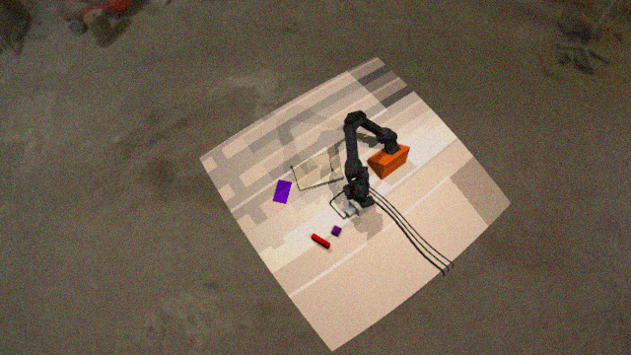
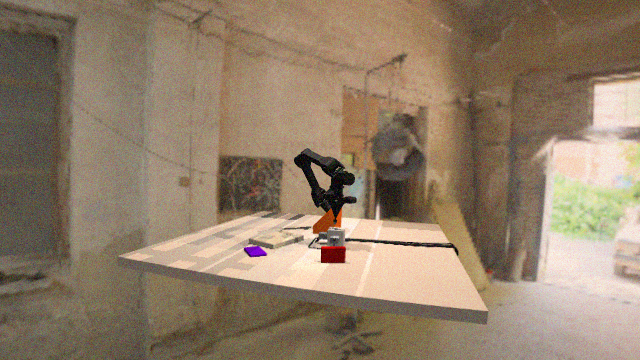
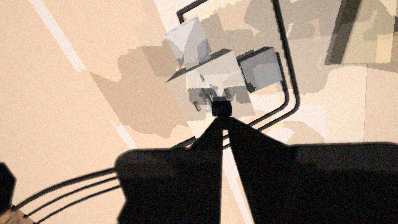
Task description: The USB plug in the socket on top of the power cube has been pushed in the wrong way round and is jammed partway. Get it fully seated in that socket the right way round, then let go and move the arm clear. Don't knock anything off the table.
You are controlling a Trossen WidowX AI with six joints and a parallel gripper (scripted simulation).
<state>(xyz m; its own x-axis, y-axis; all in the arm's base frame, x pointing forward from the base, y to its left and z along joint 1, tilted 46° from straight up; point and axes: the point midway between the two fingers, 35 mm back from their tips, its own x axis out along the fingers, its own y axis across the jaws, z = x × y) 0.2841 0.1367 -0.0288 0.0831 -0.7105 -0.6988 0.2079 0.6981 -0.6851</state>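
Now: the black USB plug 2 cm below my gripper tip. Also, from my gripper tip: red block (26 cm ahead, 10 cm below, 7 cm to the left); then flat pale slab (27 cm to the right, 12 cm below, 8 cm ahead); then purple cube (17 cm ahead, 12 cm below, 6 cm to the left).
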